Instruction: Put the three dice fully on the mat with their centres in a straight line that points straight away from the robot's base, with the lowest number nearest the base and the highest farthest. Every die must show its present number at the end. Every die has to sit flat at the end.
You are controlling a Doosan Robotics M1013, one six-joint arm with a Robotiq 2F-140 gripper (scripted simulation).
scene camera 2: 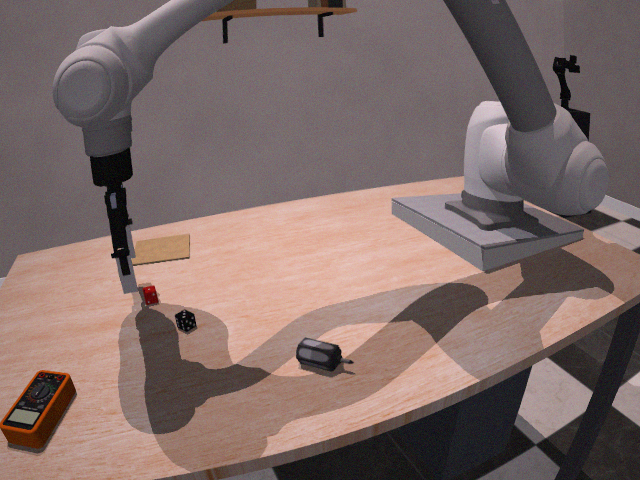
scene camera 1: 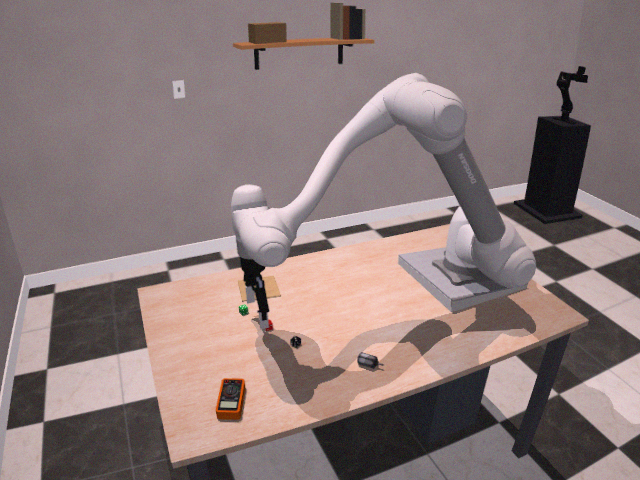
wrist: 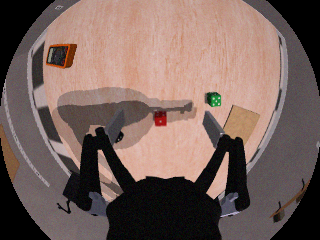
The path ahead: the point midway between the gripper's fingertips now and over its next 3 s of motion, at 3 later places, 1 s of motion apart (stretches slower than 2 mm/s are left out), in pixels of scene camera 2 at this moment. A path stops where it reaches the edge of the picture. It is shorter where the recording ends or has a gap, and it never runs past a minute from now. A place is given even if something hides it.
My gripper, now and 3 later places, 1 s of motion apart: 129,273; 159,295; 150,244; 137,231
